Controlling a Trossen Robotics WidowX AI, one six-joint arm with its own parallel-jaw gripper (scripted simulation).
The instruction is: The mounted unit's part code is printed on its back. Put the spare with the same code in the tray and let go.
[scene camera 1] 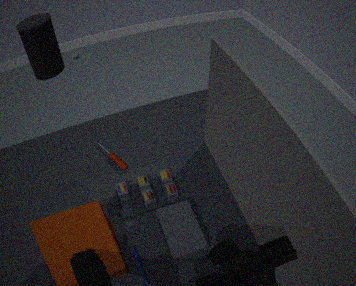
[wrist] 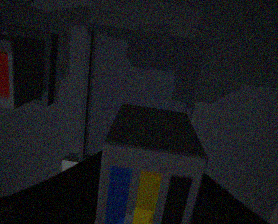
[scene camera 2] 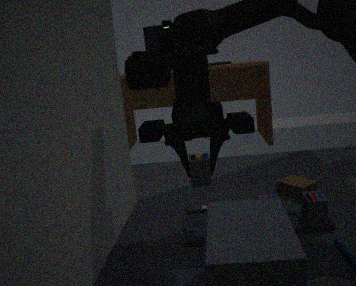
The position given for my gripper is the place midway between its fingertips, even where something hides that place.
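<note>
My gripper (scene camera 2: pixel 200 176) (wrist: pixel 146 162): holding a spare block.
</note>
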